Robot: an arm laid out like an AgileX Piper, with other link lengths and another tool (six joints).
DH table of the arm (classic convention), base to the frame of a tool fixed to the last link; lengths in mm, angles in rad. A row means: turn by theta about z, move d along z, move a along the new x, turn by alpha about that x. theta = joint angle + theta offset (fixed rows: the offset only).
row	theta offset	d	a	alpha
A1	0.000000	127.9	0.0	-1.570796
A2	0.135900	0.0	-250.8	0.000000
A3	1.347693	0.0	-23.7	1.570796
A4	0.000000	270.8	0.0	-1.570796
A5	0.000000	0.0	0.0	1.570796
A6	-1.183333	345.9	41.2	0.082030
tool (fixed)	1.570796	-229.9	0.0	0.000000
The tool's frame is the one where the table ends.
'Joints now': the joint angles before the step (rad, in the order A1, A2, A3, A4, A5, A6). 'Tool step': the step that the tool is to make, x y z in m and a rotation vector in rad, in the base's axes. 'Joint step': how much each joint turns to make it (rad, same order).
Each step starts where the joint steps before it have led.
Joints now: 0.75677, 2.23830, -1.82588, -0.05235, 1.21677, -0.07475
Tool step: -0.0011, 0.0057, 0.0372, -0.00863, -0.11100, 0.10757
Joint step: 0.03801, -0.07909, -0.00053, -0.08402, 0.00227, -0.04641
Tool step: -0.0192, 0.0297, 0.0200, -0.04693, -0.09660, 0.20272
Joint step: 0.11040, -0.03332, -0.00003, -0.09711, -0.00748, -0.07069
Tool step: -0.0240, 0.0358, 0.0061, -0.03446, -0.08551, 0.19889
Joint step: 0.11669, 0.00011, -0.00033, -0.08382, -0.03621, -0.05775
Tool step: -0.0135, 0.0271, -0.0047, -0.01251, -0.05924, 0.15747
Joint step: 0.06956, 0.02106, 0.00029, -0.05052, -0.06179, -0.06092
